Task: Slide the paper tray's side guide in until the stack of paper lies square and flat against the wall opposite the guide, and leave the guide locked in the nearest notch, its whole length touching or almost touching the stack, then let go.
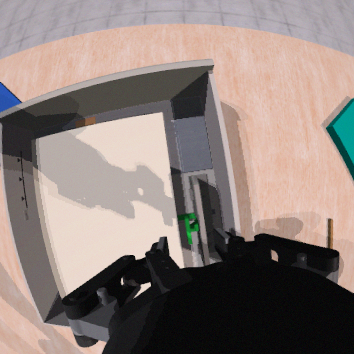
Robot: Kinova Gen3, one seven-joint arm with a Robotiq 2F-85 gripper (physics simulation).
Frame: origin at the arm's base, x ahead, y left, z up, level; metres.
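Where they show: gripper, fingertip midpoint: [190, 241].
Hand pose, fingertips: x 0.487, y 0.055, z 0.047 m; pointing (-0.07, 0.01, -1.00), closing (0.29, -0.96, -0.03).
After its pixels a point has its place.
The grey paper tray [224, 150] @(z 0.029, x 0.585, y 0.032 m) stands open on the table. The cream paper stack [105, 185] @(z -0.014, x 0.521, y 0.174 m) lies in it, its left edge close to the left wall; whether it touches that wall I cannot tell. The side guide [201, 207] @(z 0.024, x 0.519, y 0.047 m), a narrow grey upright plate, stands right of the stack with a strip of tray floor between them. A green latch [191, 227] @(z 0.017, x 0.493, y 0.053 m) is on the guide's stack-facing side. My gripper [190, 241] @(z 0.047, x 0.487, y 0.055 m) is partly open, its fingertips on either side of the latch and guide, with nothing held. The gripper hides the near end of the guide and stack.
The tray's high far wall [125, 90] @(z 0.010, x 0.646, y 0.161 m) and right wall rise around the guide. A teal block [345, 132] @(z -0.037, x 0.685, y -0.231 m) lies at the right, a blue block [7, 99] @(z -0.047, x 0.650, y 0.456 m) at the left edge. A thin brown stick [330, 232] @(z -0.049, x 0.488, y -0.235 m) shows beyond the right finger.
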